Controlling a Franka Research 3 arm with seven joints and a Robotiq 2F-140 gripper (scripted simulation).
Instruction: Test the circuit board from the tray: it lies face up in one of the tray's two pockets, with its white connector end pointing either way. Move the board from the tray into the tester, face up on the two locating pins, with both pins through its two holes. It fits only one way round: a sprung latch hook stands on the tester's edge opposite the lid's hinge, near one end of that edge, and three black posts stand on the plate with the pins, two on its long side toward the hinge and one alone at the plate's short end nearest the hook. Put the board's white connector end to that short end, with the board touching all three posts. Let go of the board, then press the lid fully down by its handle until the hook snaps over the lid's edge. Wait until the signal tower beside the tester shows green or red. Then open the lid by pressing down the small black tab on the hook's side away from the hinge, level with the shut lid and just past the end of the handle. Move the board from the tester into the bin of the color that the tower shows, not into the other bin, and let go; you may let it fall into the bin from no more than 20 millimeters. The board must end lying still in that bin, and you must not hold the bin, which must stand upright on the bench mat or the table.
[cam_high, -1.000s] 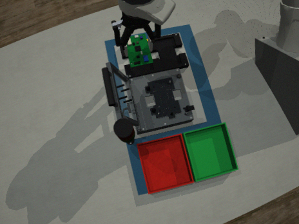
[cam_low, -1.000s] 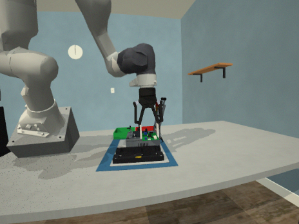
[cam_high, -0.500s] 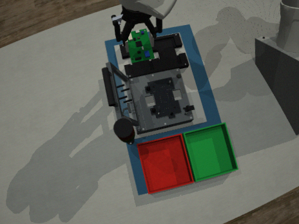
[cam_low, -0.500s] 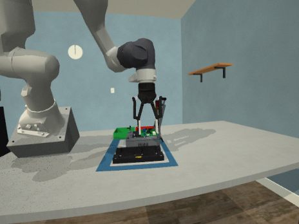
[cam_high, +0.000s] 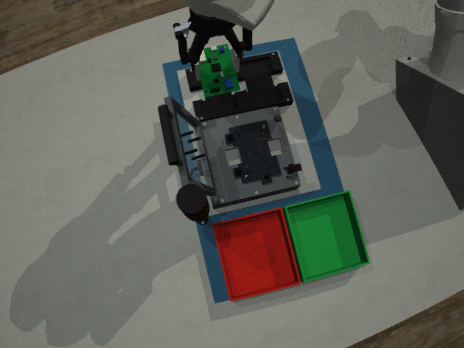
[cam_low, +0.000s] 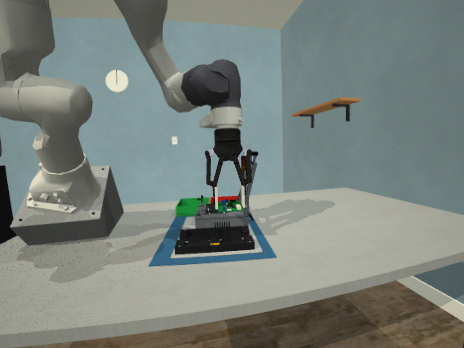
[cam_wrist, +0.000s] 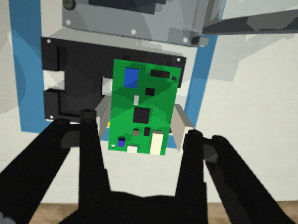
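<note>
The green circuit board lies 20 mm below my hand. Round my hand: latch hook: 240 mm to the left, 70 mm behind, 50 mm below; then clear lid: 160 mm to the left, 110 mm ahead, 40 mm above; then tester plate: 180 mm to the left, 70 mm below, 10 mm behind.
</note>
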